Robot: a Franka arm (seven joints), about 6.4 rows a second.
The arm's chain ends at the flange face. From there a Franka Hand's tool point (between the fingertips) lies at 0.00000 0.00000 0.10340 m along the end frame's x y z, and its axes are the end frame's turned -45 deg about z.
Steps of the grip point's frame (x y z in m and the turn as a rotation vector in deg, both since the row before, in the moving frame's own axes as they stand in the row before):
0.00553 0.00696 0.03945 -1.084 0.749 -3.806
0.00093 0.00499 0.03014 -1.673 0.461 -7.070
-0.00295 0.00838 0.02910 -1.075 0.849 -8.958
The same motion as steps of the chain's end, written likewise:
0.00648 0.00066 0.03948 -0.237 1.296 -3.806
0.00137 0.00150 0.03019 -0.857 1.509 -7.070
0.00137 0.00792 0.02913 -0.160 1.360 -8.958

